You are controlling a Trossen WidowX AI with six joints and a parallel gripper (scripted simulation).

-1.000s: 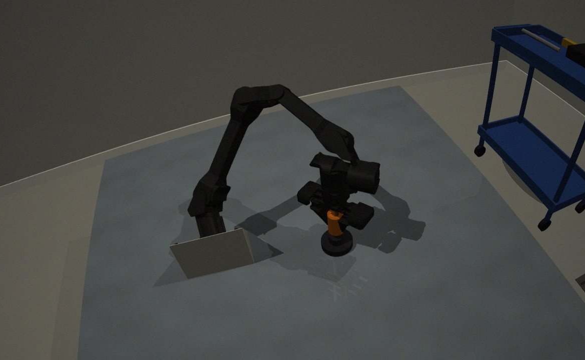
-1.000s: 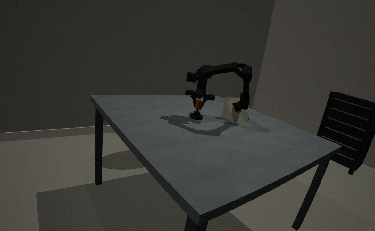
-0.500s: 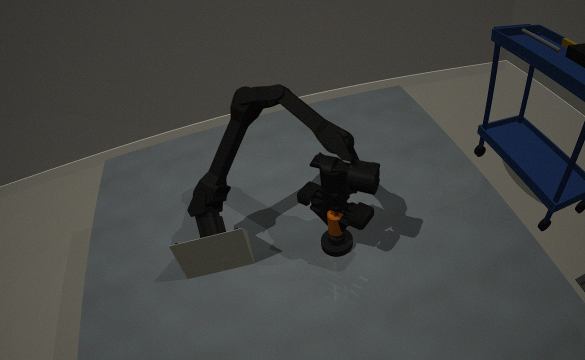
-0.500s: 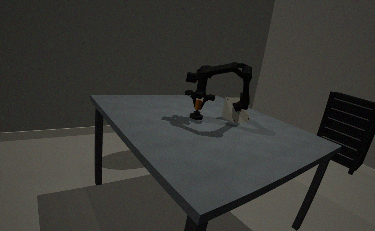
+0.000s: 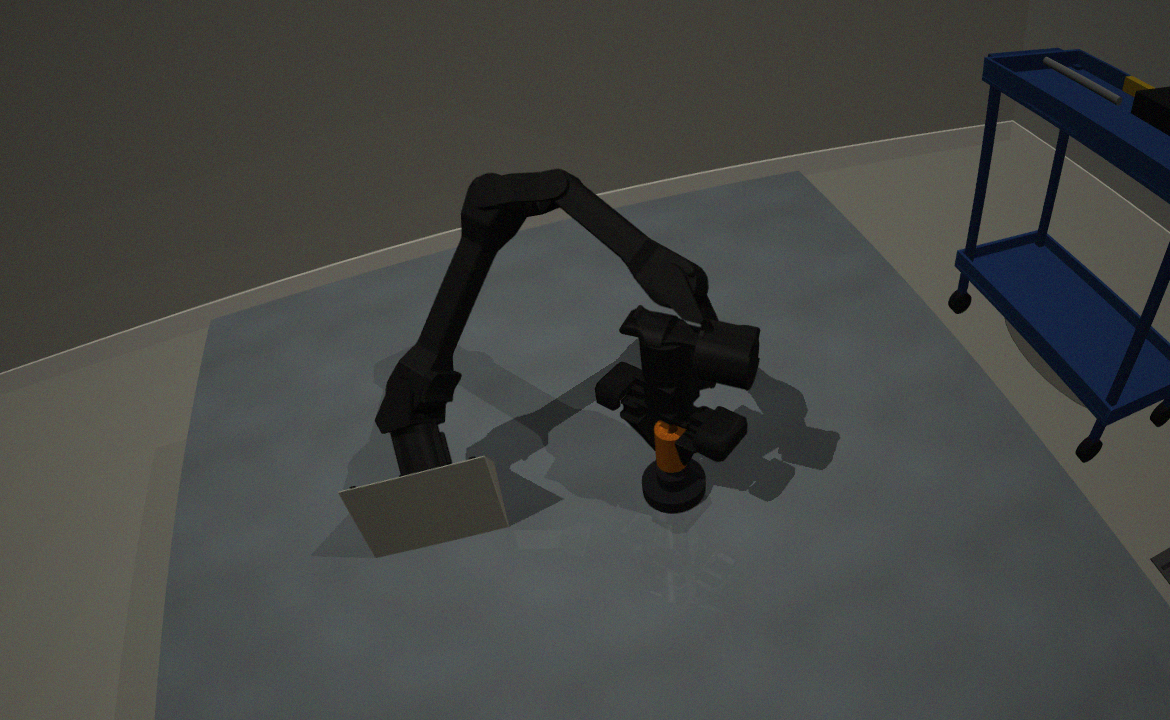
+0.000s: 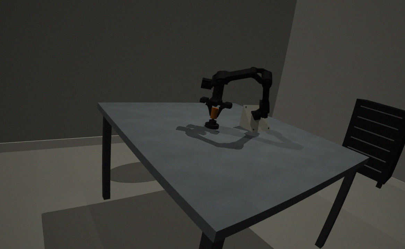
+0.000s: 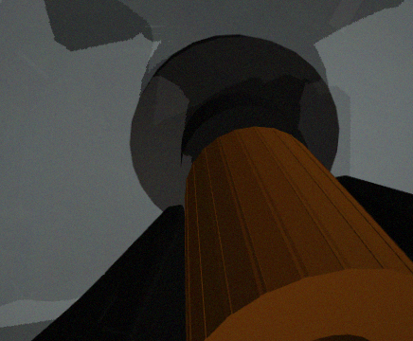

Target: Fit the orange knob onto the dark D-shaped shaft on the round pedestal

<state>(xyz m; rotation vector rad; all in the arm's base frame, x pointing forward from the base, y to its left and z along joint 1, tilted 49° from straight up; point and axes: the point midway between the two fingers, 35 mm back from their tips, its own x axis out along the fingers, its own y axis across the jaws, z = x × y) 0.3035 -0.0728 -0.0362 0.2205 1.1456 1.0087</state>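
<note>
Right now my gripper tip is 4 cm above the dark round pedestal. The rest, counted from my gripper tip: orange knob: 2 cm above.
</note>
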